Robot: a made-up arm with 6 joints.
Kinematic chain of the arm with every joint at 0, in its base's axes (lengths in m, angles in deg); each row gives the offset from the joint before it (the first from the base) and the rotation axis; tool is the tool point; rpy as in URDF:
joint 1: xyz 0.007 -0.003 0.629 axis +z
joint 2: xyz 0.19 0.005 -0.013 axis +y
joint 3: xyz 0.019 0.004 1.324 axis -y
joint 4: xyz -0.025 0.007 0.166 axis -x
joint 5: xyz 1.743 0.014 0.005 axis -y
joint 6: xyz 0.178 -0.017 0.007 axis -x
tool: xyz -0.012 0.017 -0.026 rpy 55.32 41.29 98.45
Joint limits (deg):
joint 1: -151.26..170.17
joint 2: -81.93..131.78
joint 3: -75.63..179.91
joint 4: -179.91..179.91
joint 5: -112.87..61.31
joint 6: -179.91..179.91
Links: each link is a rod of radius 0.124 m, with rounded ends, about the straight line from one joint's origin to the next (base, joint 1, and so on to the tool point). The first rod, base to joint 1, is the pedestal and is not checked.
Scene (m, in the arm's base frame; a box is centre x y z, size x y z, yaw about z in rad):
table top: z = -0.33
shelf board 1: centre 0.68 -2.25 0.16 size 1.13 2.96 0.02 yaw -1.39
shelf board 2: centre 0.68 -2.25 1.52 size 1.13 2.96 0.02 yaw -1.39
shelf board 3: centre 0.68 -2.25 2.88 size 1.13 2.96 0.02 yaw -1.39
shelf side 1: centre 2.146 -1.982 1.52 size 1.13 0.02 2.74 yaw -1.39
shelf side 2: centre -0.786 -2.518 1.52 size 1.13 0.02 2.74 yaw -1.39
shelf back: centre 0.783 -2.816 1.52 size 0.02 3 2.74 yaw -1.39
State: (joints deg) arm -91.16 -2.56 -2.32 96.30 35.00 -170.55
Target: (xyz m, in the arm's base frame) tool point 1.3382 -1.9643 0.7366
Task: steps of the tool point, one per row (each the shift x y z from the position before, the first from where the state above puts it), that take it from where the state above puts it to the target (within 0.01 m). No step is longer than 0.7 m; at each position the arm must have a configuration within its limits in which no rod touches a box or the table.
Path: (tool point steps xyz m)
1: 0.0215 0.4263 -0.0545
2: -0.0120 0.3785 -0.1916
3: -0.0337 0.2871 -0.2996
4: -0.0376 0.1640 -0.3679
5: 0.0710 -0.1492 0.1030
6: 0.0879 -0.2014 0.0553
7: 0.1036 -0.2372 -0.0117
8: 0.1166 -0.2518 -0.0919
9: 0.1234 -0.2422 -0.1787
10: 0.1228 -0.2065 -0.2664
11: 0.6618 0.0565 -0.0737

